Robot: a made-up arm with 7 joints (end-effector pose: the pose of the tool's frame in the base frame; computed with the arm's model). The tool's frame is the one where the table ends.
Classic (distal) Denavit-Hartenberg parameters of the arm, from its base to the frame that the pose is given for. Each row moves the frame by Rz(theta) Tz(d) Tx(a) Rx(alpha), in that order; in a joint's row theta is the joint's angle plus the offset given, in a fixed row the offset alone. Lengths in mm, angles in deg.
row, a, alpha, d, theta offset
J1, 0, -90, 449, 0
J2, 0, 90, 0, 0
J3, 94, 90, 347, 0
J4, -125, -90, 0, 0
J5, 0, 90, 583, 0
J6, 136, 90, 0, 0
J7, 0, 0, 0, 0
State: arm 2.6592 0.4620 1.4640 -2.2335 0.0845 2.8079 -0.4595
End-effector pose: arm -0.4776 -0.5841 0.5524 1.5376 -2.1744 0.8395
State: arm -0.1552 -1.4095 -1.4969 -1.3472 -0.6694 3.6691 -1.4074
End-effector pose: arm -0.7218 -0.4344 0.6687 0.6822 -0.8648 0.2472
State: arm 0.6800 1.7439 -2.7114 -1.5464 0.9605 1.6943 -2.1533
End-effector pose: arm 0.6856 0.1369 1.0925 1.5110 0.8550 -0.7093
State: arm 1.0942 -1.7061 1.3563 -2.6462 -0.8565 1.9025 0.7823
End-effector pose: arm -0.4112 0.4284 0.5641 0.9322 0.5494 2.4287
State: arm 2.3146 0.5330 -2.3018 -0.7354 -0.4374 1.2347 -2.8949
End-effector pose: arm 0.1553 0.3718 1.4307 0.4841 2.0092 -0.6915
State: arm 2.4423 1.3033 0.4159 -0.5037 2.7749 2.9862 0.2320
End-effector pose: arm -0.7938 0.5215 0.3212 -1.9953 0.8186 2.0574
